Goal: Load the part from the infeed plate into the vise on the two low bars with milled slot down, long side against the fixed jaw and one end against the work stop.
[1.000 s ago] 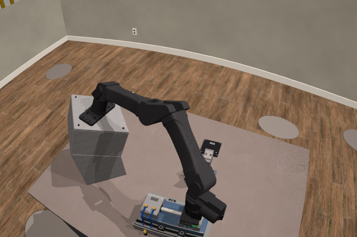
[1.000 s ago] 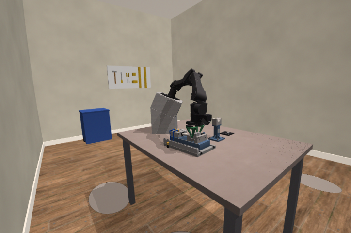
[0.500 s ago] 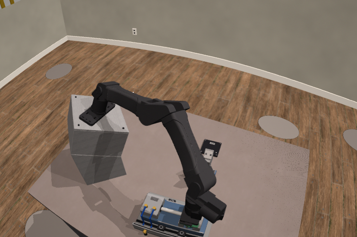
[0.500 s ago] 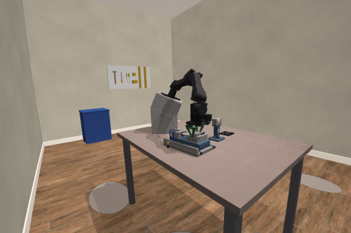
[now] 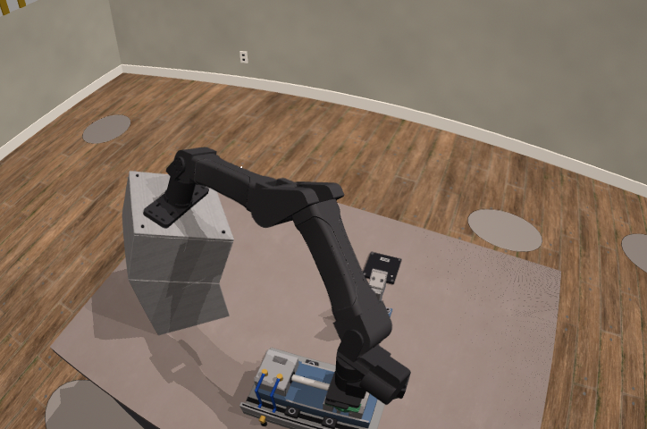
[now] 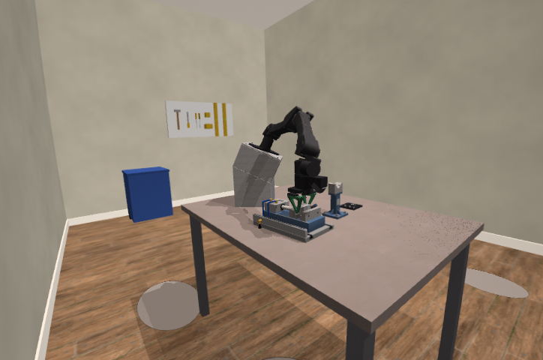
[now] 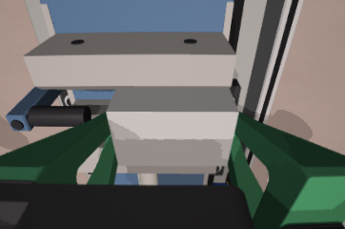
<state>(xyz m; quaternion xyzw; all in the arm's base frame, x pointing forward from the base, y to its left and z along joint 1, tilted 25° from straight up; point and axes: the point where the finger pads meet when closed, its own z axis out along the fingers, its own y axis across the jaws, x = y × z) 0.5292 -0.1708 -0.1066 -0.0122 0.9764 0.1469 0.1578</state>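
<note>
Right now the part is right at my hand. From my hand the other things lie so: work stop rod (7 cm to the left, 1 cm below); air cylinder (17 cm behind, 1 cm to the left, 2 cm below); piston rod (9 cm behind, 1 cm to the left, 2 cm below).
</note>
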